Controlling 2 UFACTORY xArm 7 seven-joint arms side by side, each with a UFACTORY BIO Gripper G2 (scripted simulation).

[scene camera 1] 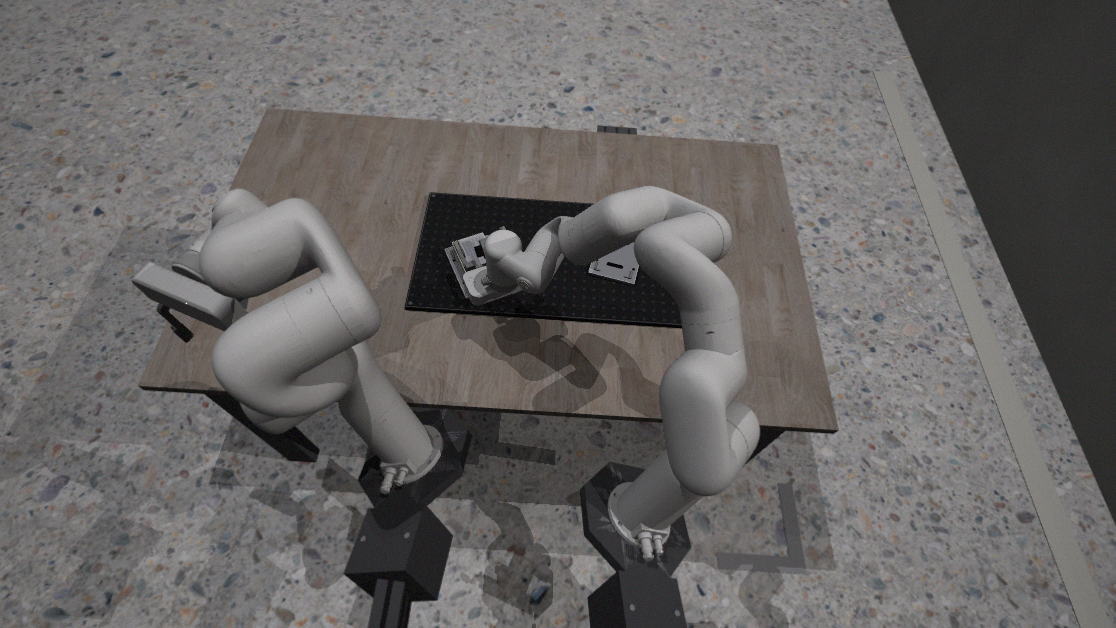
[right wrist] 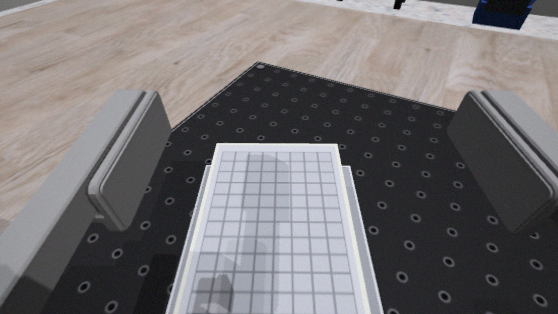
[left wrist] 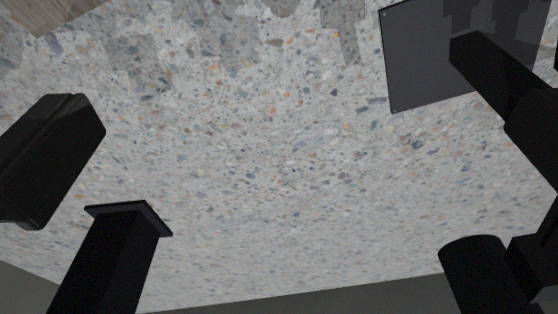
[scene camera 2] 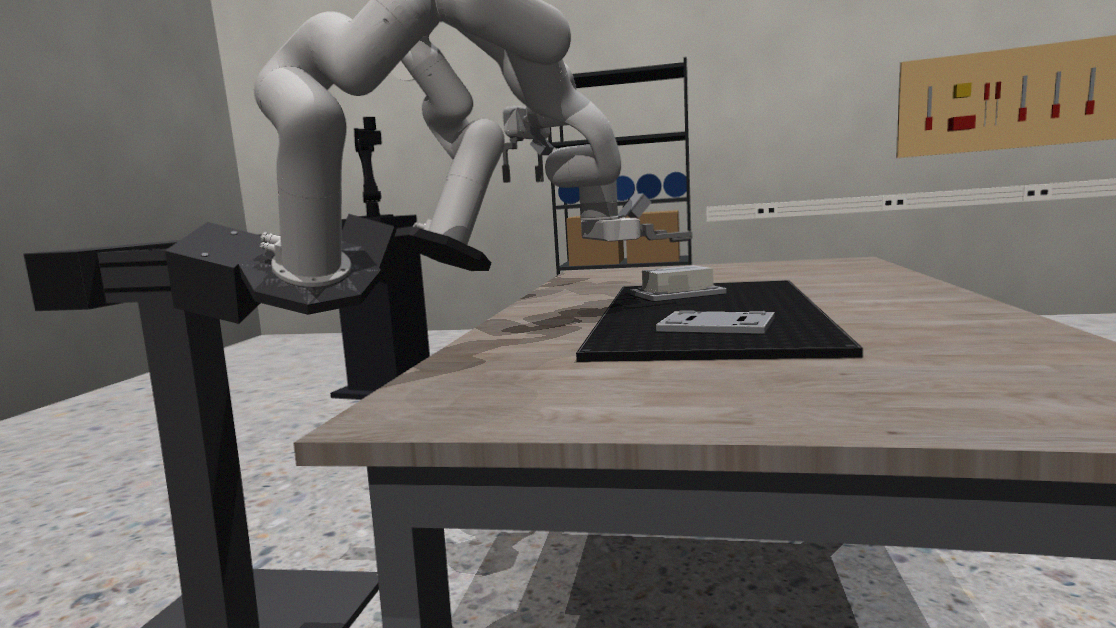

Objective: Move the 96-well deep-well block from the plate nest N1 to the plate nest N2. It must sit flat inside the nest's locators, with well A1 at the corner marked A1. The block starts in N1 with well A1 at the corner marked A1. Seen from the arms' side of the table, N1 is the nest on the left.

Scene:
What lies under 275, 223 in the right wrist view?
A pale deep-well block.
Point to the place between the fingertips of my left gripper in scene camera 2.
523, 182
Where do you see a nest N2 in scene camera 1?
625, 256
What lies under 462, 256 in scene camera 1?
My right gripper.

